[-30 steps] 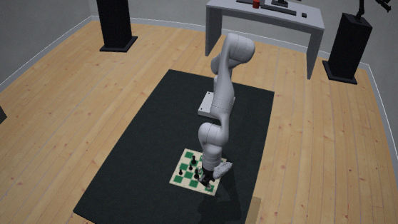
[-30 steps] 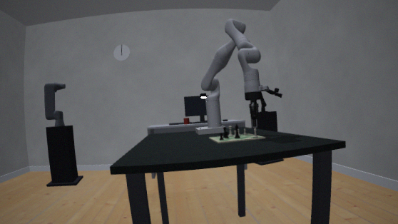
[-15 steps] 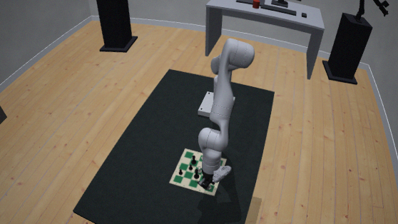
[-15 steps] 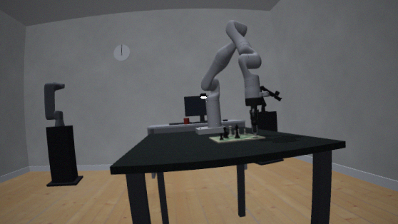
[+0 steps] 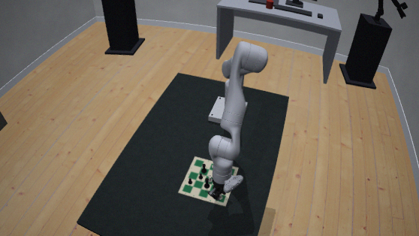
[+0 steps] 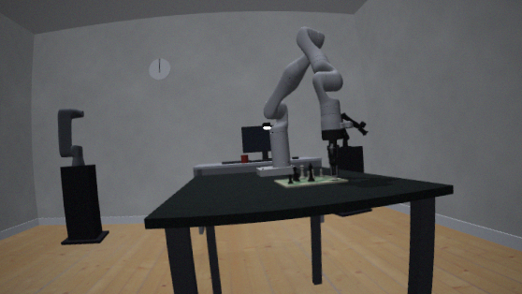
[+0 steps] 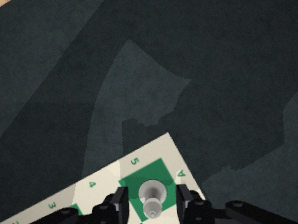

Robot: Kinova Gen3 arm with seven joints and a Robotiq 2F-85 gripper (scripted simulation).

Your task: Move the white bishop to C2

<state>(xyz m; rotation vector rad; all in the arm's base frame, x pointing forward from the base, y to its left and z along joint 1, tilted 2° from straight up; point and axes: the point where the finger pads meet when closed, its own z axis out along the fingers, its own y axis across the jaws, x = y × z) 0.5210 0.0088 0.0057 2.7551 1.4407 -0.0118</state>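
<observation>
My gripper is now 90 mm past the green-and-cream chessboard, 60 mm to the left of it and 30 mm above it. Round my hand: black chess piece (50 mm behind, 70 mm to the right).
</observation>
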